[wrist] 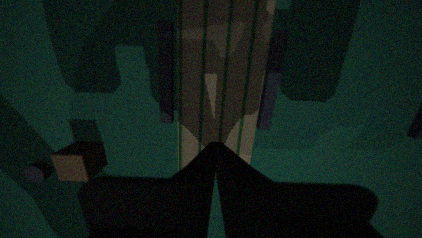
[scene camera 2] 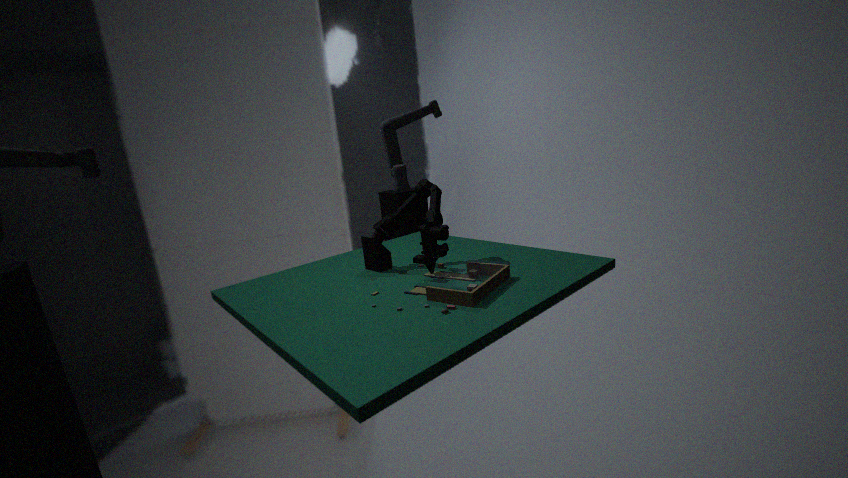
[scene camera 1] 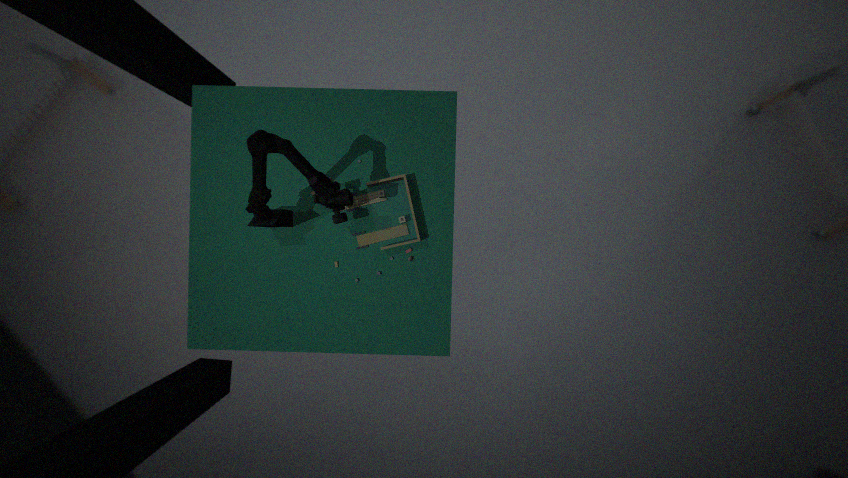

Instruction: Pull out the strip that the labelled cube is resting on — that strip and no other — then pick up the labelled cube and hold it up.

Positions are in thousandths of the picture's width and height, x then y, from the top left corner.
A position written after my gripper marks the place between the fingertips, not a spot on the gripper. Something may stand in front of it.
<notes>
In view: my gripper (wrist: 511,620) and a tan cube (wrist: 191,679).
</notes>
